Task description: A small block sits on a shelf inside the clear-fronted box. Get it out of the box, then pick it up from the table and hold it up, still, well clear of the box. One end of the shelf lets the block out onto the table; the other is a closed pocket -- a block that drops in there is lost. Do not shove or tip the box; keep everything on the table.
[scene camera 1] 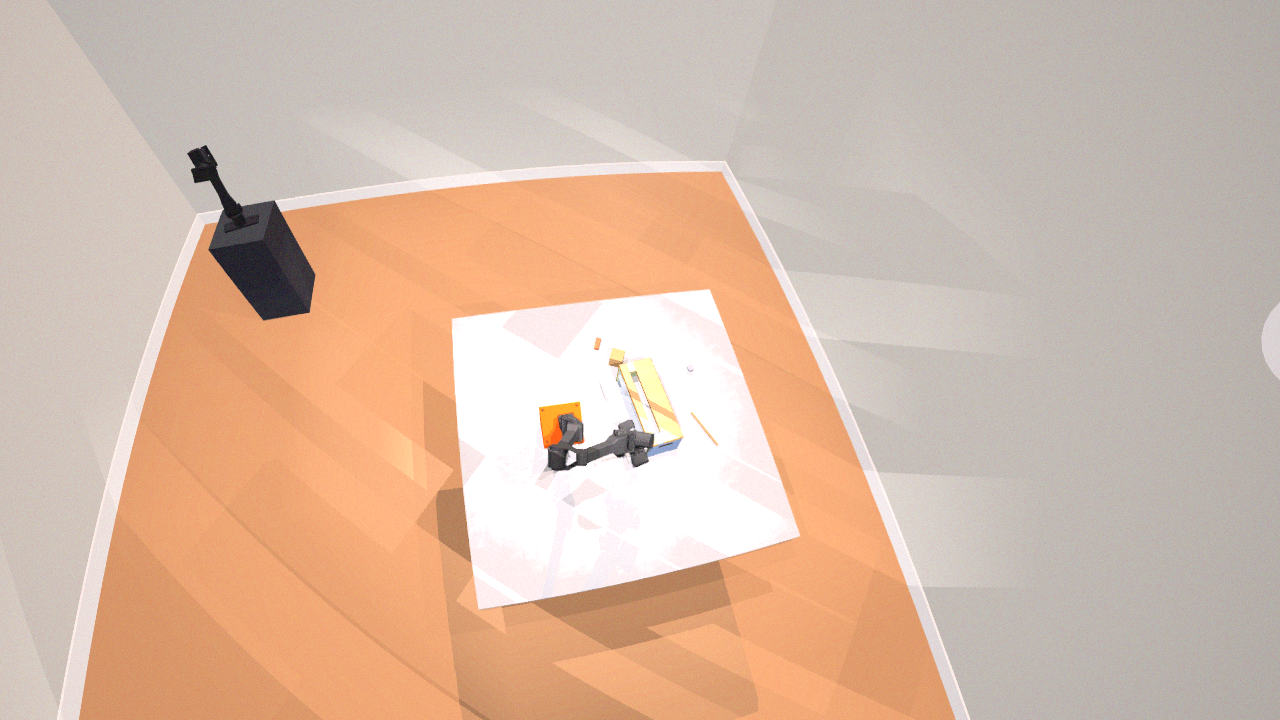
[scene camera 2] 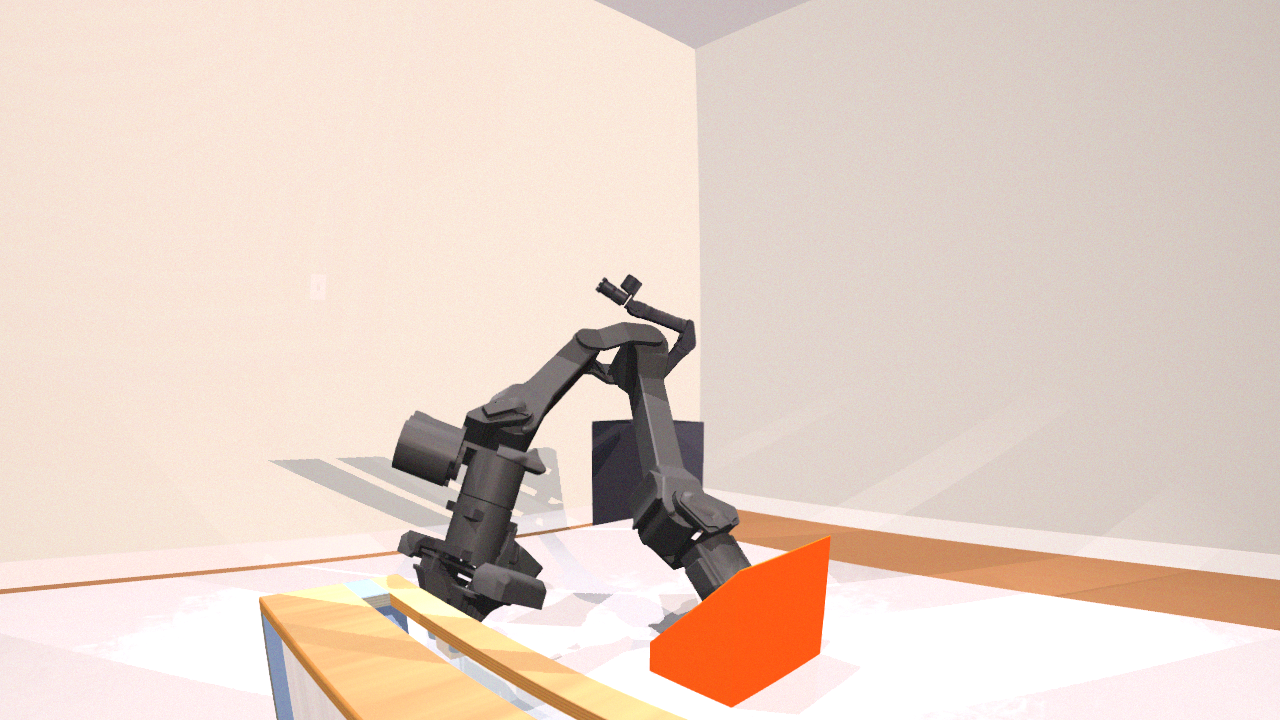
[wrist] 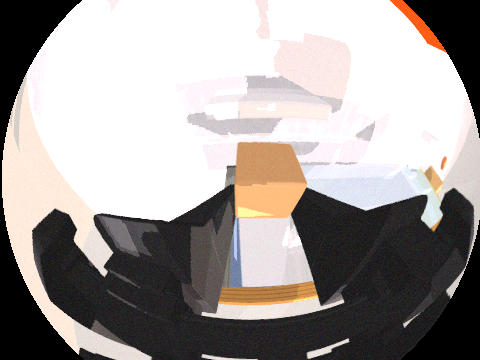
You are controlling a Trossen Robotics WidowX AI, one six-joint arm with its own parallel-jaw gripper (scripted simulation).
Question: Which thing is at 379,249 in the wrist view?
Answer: The gripper.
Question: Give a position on a clear-fronted box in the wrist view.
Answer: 266,264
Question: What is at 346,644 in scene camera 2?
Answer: A clear-fronted box.
